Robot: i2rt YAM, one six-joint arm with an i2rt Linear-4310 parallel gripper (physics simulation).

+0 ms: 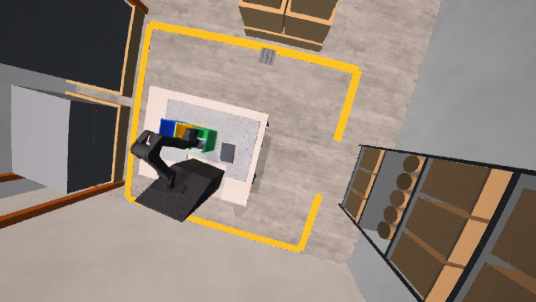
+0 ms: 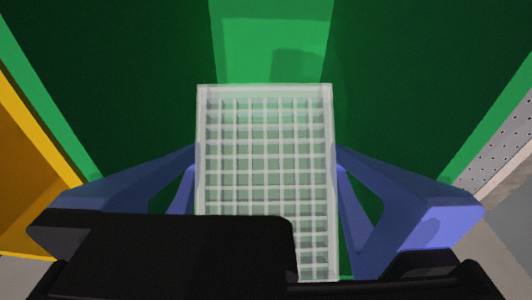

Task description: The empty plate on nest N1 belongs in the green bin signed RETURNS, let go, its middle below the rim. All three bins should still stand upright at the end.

Labels:
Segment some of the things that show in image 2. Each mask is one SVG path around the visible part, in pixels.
My gripper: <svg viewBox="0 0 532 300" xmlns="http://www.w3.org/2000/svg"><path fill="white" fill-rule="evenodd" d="M506 299L477 261L466 259L461 263L451 249L485 214L484 206L469 191L368 157L336 142L338 211L354 281L298 282L293 227L286 218L275 215L192 215L195 193L195 143L158 159L61 192L26 228L27 235L57 259L57 261L52 263L26 300ZM185 171L175 198L166 213L149 214L147 210L149 200ZM346 170L382 199L384 212L375 228L359 203Z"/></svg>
A clear gridded plate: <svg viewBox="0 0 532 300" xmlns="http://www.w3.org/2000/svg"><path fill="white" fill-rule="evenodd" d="M197 84L194 215L275 215L286 218L293 227L298 282L339 281L338 196L332 83Z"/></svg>

